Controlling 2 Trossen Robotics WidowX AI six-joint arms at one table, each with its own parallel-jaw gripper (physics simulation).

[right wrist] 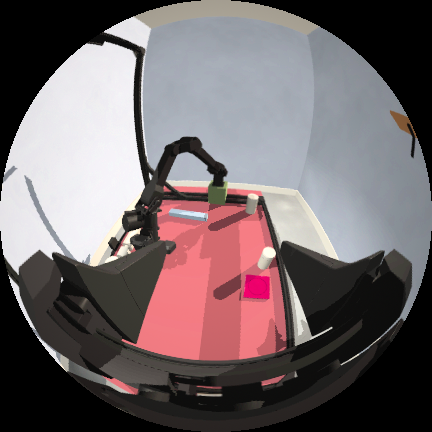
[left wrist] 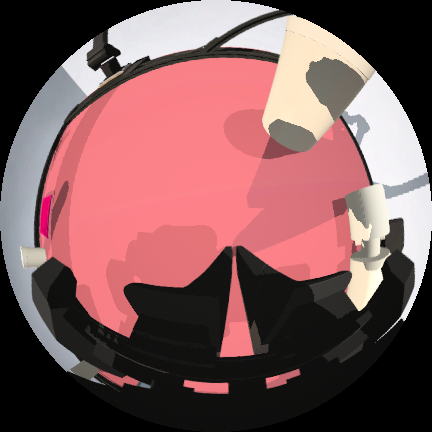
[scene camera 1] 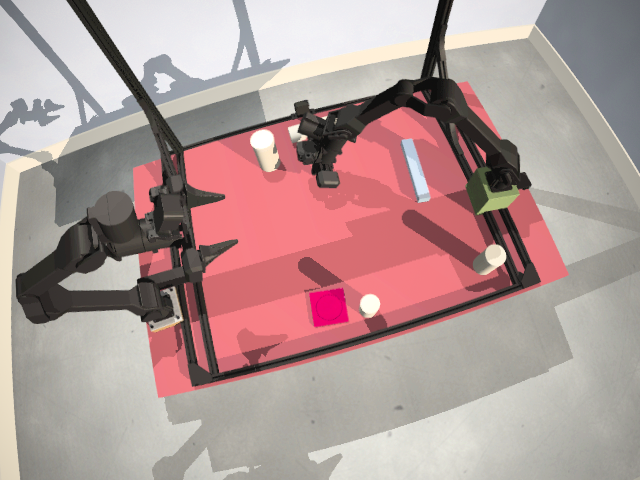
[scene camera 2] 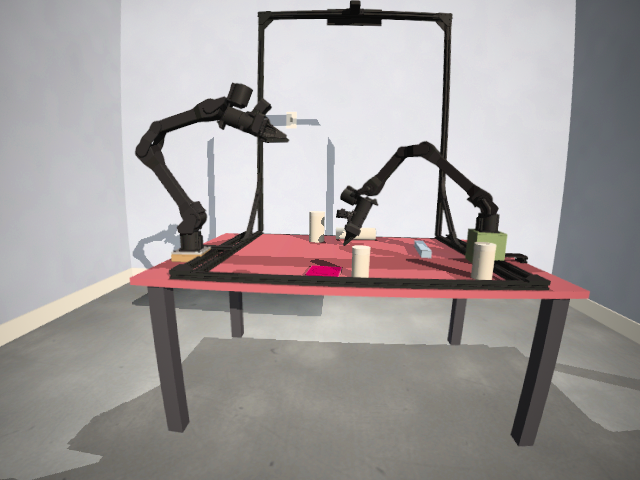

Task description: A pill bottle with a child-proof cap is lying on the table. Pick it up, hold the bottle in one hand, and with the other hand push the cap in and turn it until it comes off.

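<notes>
A cream pill bottle (scene camera 1: 296,133) (scene camera 2: 363,234) (left wrist: 367,210) lies on its side near the table's back edge. In scene camera 1 the left arm hides much of it; in the left wrist view it is at the far right, partly behind the gripper. A narrow neck shows between its two wider parts there. My left gripper (scene camera 2: 347,242) (left wrist: 233,250) points down over the table in front of the bottle, shut with its fingertips together and empty. My right gripper (scene camera 1: 230,219) (scene camera 2: 285,138) (right wrist: 224,247) is wide open and empty, high over the left side.
A tall cream cylinder (scene camera 1: 266,151) (scene camera 2: 316,227) (left wrist: 312,85) stands left of the bottle. Two more cylinders (scene camera 1: 369,305) (scene camera 1: 489,259) stand near the front edge. A magenta square (scene camera 1: 328,307) (right wrist: 256,287) lies at the front. A light blue bar (scene camera 1: 415,170) lies at the right. Black rails frame the table.
</notes>
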